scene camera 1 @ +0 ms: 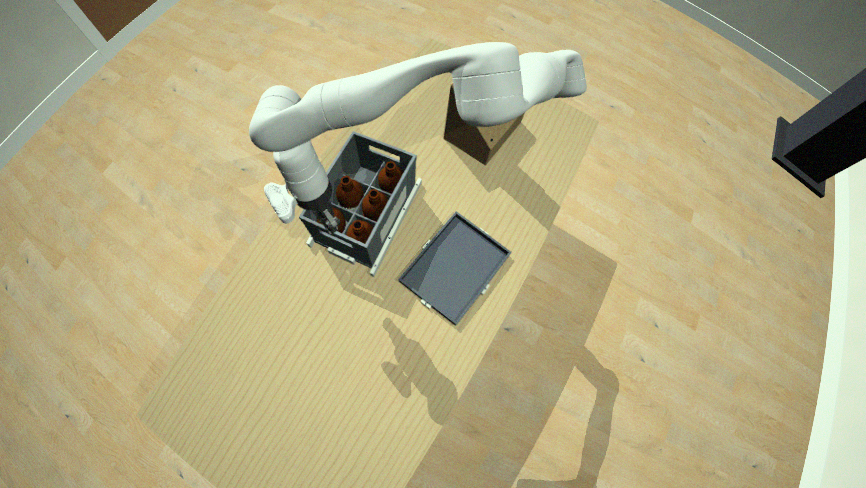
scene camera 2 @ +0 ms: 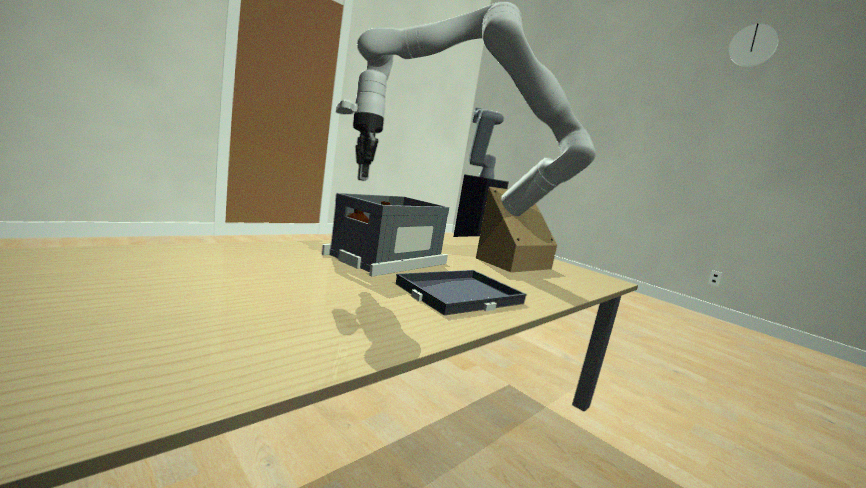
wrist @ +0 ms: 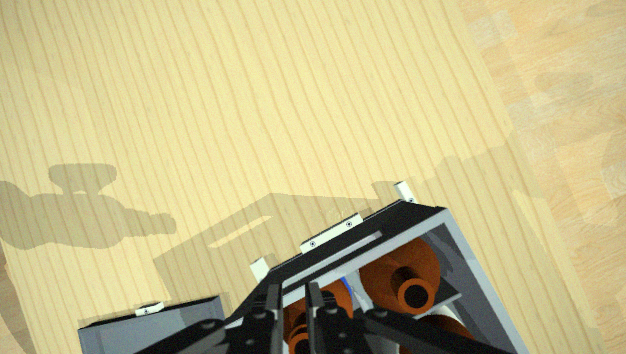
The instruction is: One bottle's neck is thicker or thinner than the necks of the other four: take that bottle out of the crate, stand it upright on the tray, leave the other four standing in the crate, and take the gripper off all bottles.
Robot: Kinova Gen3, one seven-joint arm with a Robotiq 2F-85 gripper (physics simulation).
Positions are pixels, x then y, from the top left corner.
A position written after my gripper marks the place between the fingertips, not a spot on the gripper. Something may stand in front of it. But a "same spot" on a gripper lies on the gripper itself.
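Scene:
Dark grey tray: [wrist: 154, 321] and [scene camera 1: 430, 298] are the same spot on it. My gripper is visible in scene camera 1 [331, 228], in the wrist view and in scene camera 2. For my gripper, [scene camera 2: 364, 159] and [wrist: 201, 320] are the same spot.

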